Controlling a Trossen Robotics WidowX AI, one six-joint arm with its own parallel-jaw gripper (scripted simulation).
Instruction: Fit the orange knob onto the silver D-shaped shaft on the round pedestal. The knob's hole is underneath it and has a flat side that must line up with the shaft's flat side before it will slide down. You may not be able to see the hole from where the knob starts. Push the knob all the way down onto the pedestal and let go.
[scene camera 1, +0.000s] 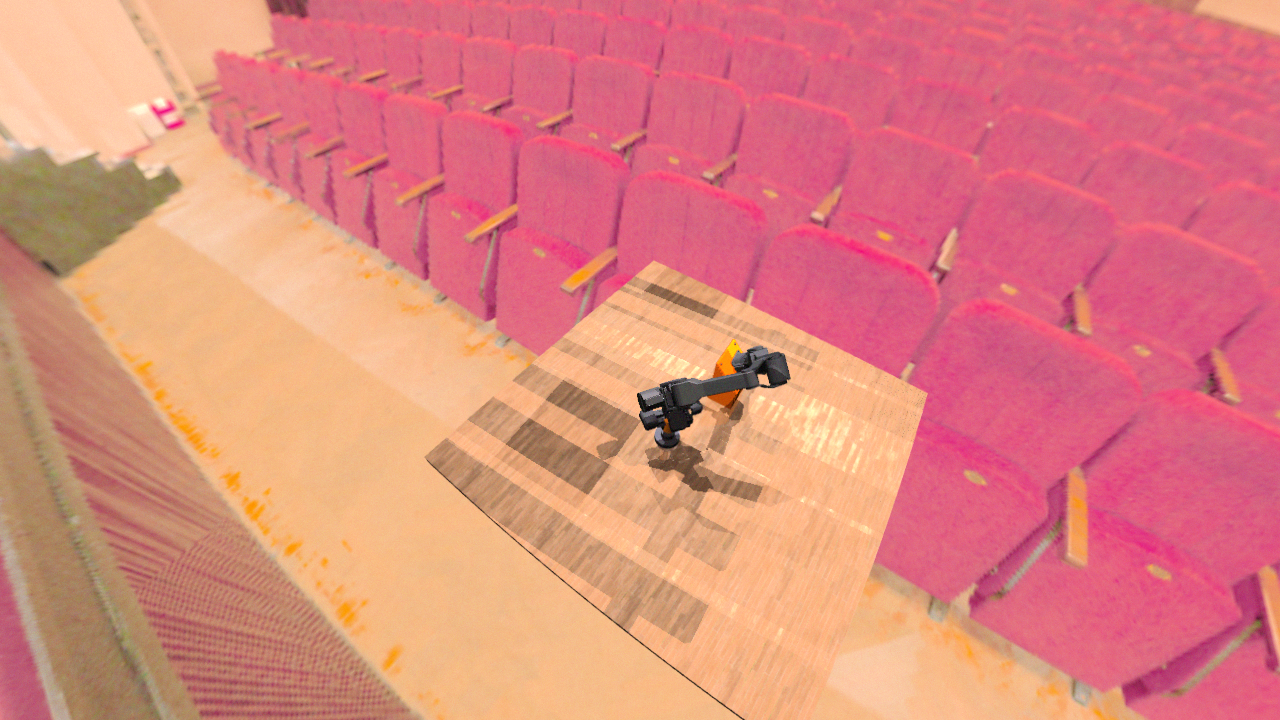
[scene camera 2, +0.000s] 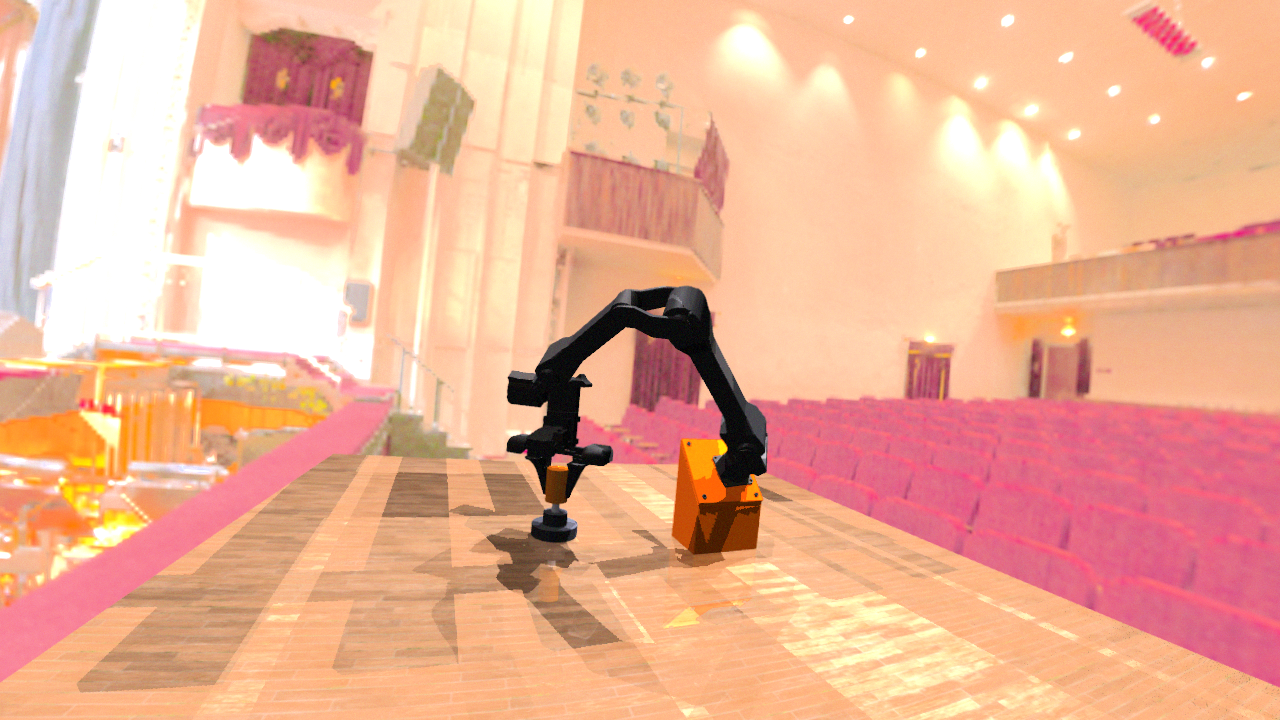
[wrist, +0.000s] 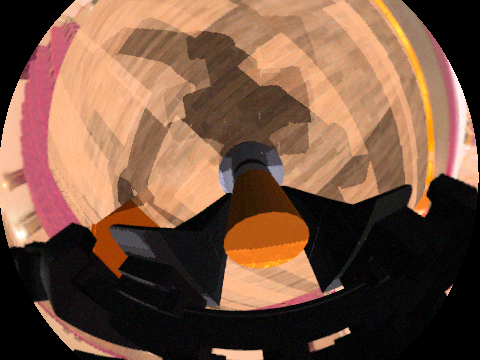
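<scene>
An orange knob (scene camera 2: 556, 478) is carried by the gripper (scene camera 2: 556, 496).
</scene>
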